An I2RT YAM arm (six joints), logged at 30 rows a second.
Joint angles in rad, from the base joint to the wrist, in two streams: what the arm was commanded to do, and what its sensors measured. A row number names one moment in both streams.
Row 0, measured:
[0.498, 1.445, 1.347, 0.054, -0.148, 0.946]
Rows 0 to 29, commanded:
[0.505, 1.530, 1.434, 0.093, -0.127, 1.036]
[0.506, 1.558, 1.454, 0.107, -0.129, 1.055]
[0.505, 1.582, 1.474, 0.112, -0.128, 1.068]
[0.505, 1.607, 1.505, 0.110, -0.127, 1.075]
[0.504, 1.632, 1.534, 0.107, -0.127, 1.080]
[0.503, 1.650, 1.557, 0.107, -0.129, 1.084]
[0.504, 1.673, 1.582, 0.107, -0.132, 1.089]
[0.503, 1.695, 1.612, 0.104, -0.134, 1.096]
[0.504, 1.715, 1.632, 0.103, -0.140, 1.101]
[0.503, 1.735, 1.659, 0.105, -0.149, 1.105]
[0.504, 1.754, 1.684, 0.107, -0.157, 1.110]
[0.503, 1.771, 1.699, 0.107, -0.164, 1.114]
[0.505, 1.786, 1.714, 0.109, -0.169, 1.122]
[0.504, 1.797, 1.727, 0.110, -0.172, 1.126]
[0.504, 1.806, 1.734, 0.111, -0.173, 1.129]
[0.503, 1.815, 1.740, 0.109, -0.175, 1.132]
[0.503, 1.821, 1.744, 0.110, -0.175, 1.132]
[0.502, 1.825, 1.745, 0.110, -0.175, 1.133]
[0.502, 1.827, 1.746, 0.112, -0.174, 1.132]
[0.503, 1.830, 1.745, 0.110, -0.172, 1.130]
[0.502, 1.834, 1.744, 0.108, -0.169, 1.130]
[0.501, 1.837, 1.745, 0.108, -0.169, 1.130]
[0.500, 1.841, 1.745, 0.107, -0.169, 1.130]
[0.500, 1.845, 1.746, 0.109, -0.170, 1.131]
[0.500, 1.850, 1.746, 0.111, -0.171, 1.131]
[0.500, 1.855, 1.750, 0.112, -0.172, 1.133]
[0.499, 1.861, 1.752, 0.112, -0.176, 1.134]
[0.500, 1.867, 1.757, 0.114, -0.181, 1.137]
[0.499, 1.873, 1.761, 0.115, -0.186, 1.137]
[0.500, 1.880, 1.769, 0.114, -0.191, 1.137]
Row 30, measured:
[0.502, 1.858, 1.732, 0.101, -0.170, 1.127]
